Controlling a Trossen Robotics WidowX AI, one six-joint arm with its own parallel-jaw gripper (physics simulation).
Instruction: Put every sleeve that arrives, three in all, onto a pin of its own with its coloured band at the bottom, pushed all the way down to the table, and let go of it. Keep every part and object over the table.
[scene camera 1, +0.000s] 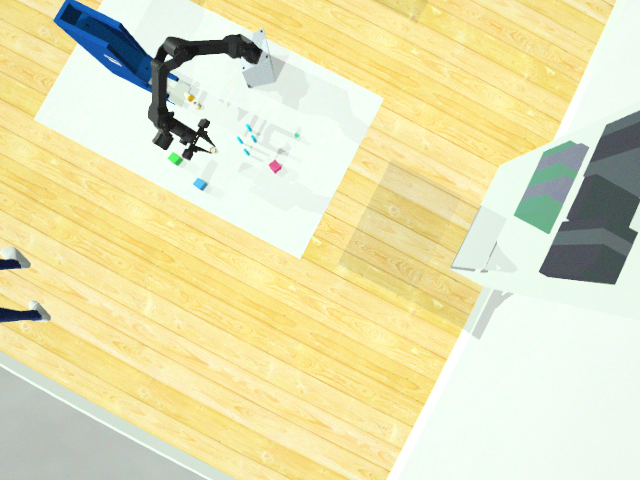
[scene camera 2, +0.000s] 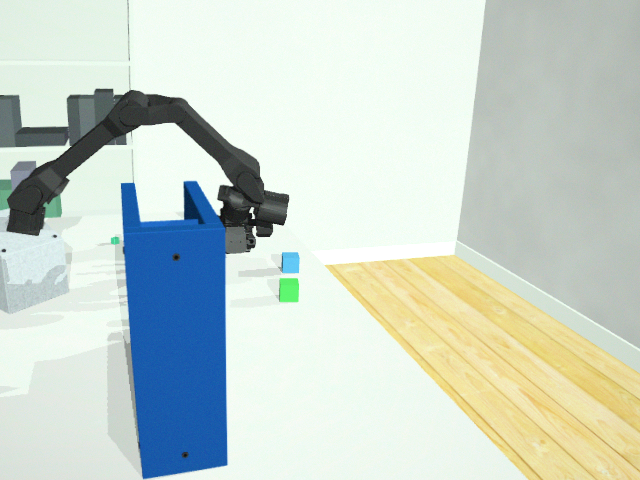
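Note:
My gripper (scene camera 1: 212, 149) is shut on a small pale sleeve (scene camera 1: 213, 150), left of the pins in scene camera 1. The fingers reach out sideways towards the pin side. In scene camera 2 the fingertips and sleeve are hidden; which end has the band is too small to tell. Four cyan pins (scene camera 1: 248, 127) (scene camera 1: 253, 138) (scene camera 1: 239, 140) (scene camera 1: 246, 151) stand near the table's middle, with no sleeve seen on them. By the chute's mouth lie an orange piece (scene camera 1: 190, 97) and a pale piece (scene camera 1: 198, 106); whether they are one sleeve or two I cannot tell.
A tall blue chute (scene camera 1: 129, 74) (scene camera 2: 178, 351) stands at the left. A green cube (scene camera 1: 175, 158) (scene camera 2: 288, 289) and blue cube (scene camera 1: 200, 183) (scene camera 2: 290, 262) lie near the gripper. A pink cube (scene camera 1: 275, 166) and small teal object (scene camera 1: 296, 134) (scene camera 2: 114, 240) lie beyond the pins.

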